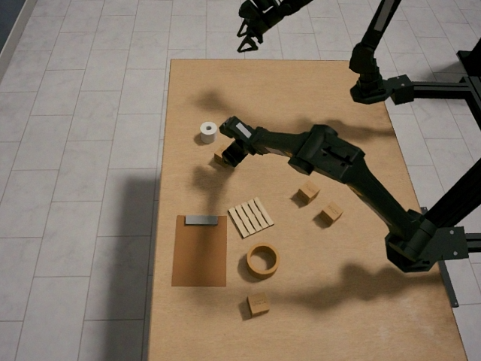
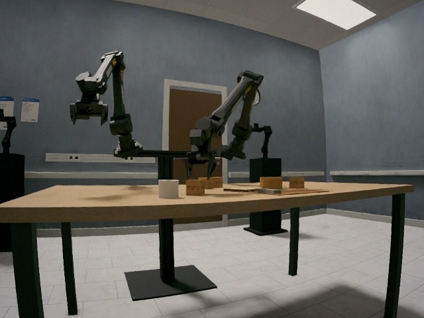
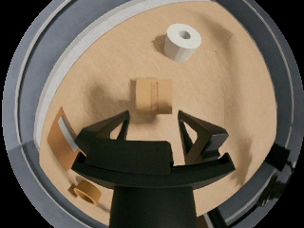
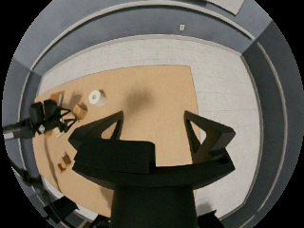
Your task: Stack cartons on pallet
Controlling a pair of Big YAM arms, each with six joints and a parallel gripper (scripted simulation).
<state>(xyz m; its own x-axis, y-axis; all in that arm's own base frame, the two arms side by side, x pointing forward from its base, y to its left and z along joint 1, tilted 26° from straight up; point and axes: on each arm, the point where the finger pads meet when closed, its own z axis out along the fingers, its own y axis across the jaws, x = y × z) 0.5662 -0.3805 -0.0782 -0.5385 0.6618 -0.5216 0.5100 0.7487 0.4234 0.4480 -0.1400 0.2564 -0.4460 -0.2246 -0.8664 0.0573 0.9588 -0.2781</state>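
The white roll is 13 cm to the right of my left hand, 9 cm ahead of it and 3 cm below it.
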